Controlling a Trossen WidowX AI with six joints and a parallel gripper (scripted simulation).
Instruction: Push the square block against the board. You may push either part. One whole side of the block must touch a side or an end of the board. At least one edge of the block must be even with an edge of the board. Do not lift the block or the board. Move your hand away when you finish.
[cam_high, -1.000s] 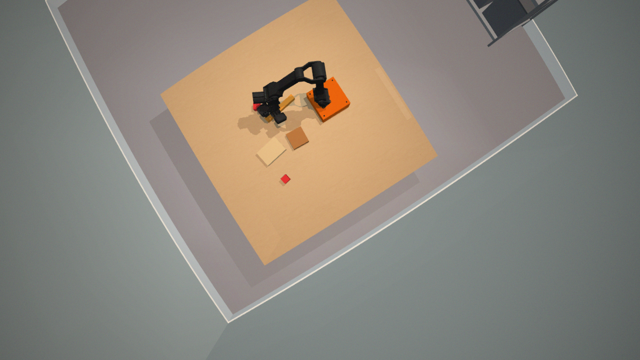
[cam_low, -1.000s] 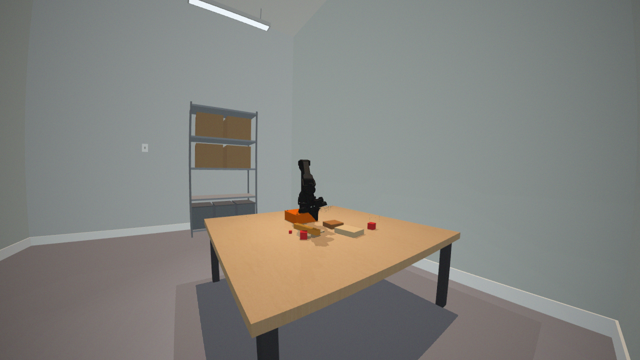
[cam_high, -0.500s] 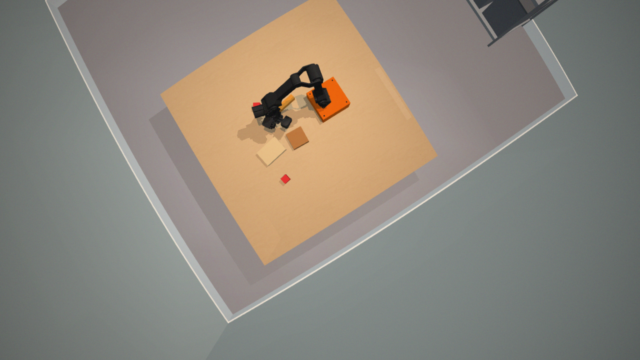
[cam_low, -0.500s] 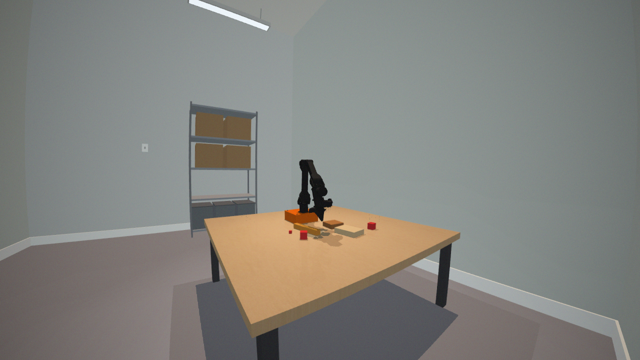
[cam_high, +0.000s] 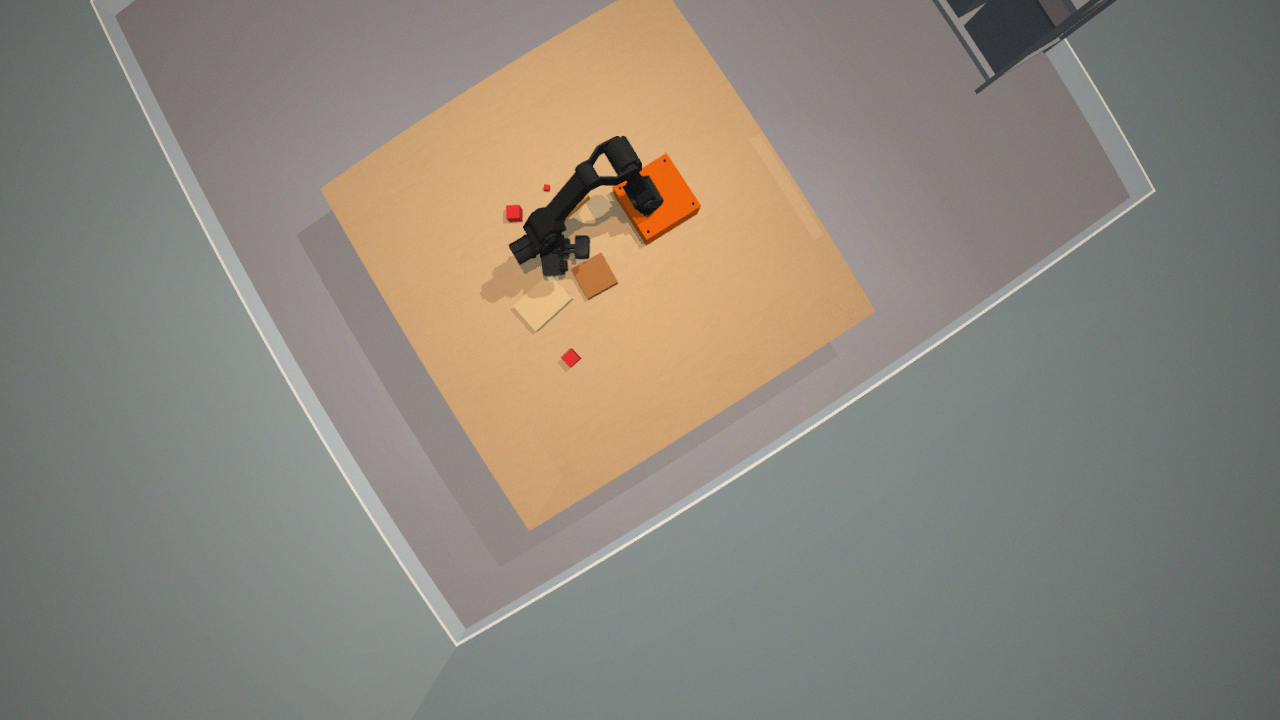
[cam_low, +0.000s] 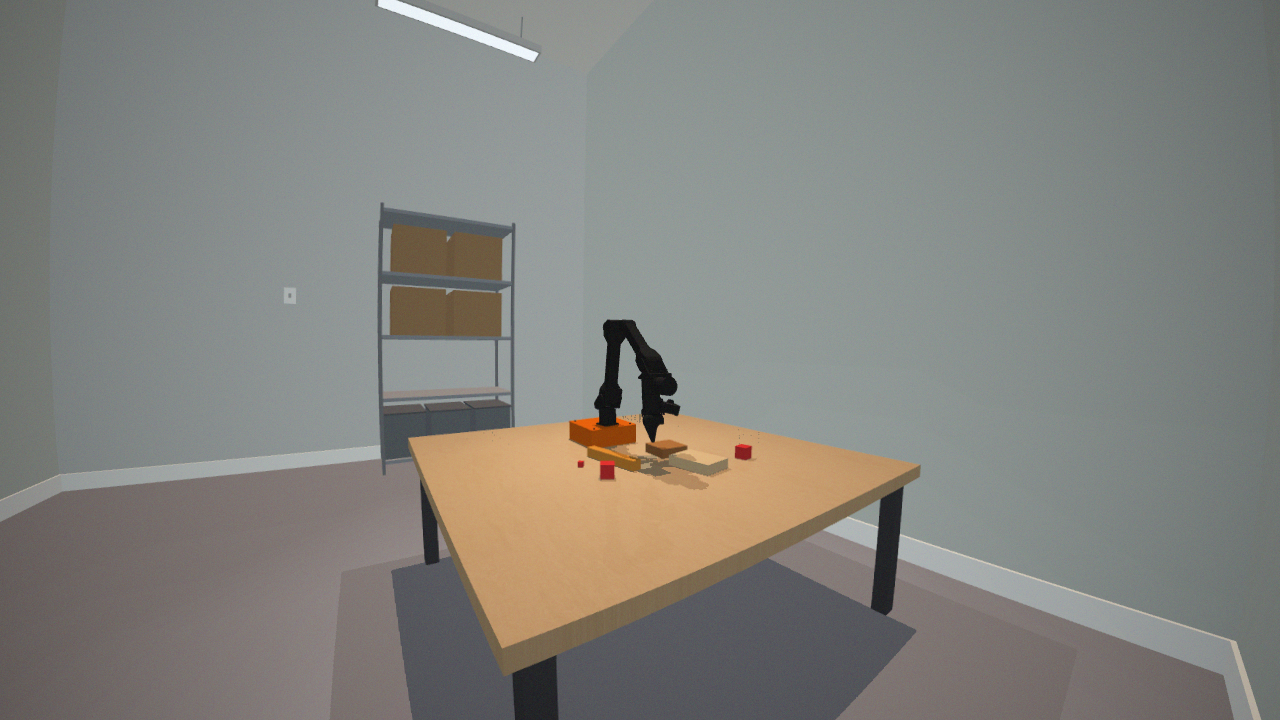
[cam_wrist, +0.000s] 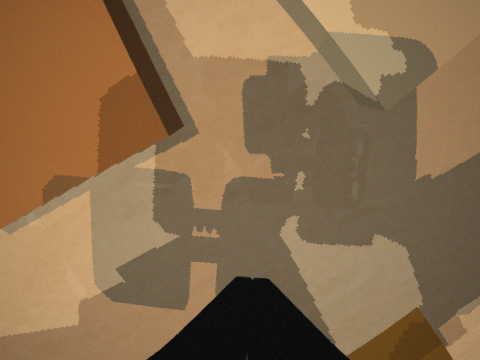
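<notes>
The brown square block lies 4 cm behind my gripper tip, 11 cm to the left of it and 5 cm below it. Also, from my gripper tip: tiny red cube: 11 cm behind, 20 cm to the right, 5 cm below; pale slab: 14 cm ahead, 6 cm to the left, 5 cm below; long orange board: 8 cm behind, 10 cm to the right, 5 cm below.
</notes>
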